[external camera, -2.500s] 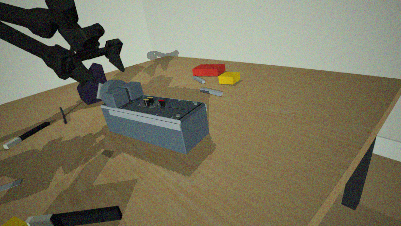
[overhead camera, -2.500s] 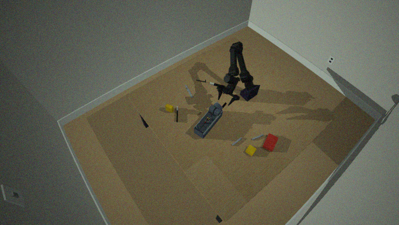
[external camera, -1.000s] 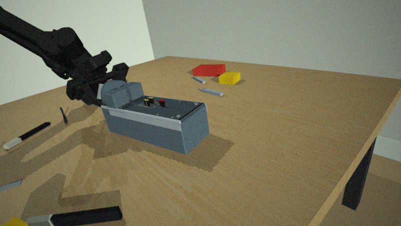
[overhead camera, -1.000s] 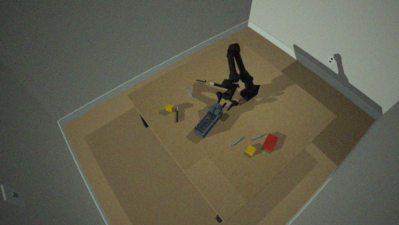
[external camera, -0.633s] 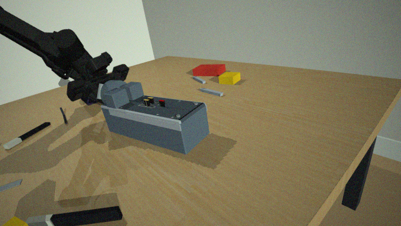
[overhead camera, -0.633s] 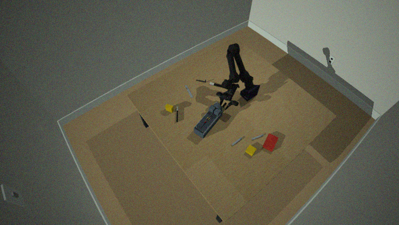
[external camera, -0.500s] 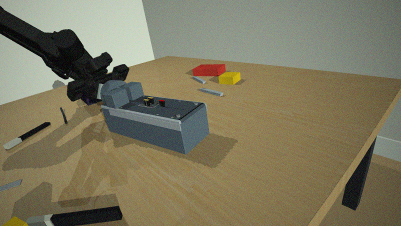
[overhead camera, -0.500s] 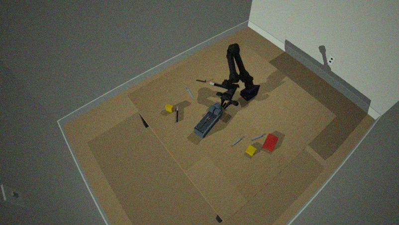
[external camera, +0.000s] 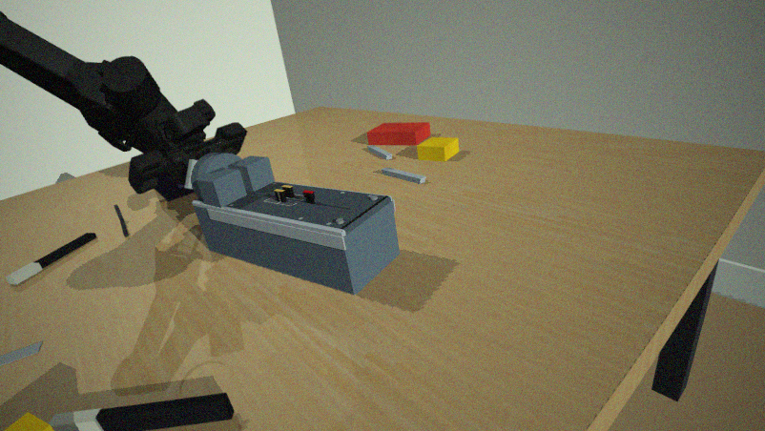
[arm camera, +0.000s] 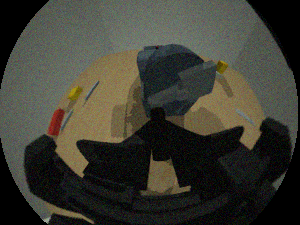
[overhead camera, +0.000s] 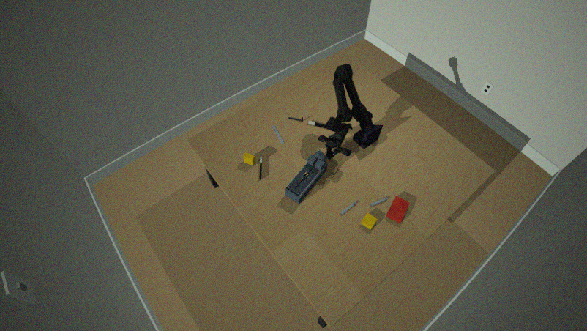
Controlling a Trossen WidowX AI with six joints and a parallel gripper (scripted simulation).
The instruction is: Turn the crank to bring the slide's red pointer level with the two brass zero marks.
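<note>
Right now the red pointer is 20 cm ahead of my gripper tip, 6 cm to the left of it and 3 cm above it. Also, from my gripper tip: red block 16 cm behind, 43 cm to the left, 4 cm below; then dark crank handle 2 cm behind, 1 cm to the right, 2 cm above; then grey bar 13 cm ahead, 33 cm to the right, 5 cm below.
</note>
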